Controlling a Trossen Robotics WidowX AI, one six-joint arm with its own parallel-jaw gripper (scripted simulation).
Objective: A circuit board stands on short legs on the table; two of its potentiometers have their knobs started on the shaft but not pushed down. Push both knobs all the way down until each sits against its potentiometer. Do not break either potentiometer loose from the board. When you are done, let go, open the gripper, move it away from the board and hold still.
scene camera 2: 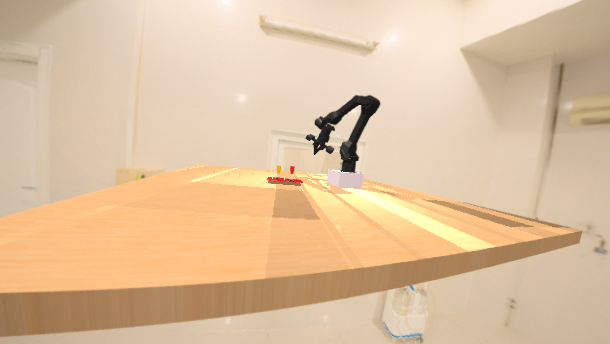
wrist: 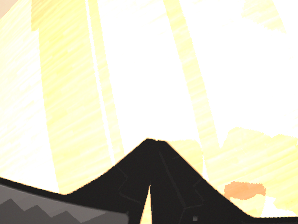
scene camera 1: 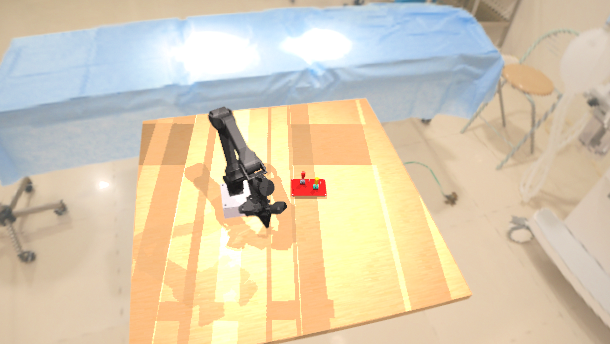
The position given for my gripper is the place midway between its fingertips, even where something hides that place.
My gripper (scene camera 1: 267,227) is shut, with nothing in its grasp.
My gripper shows as well in the wrist view (wrist: 154,148).
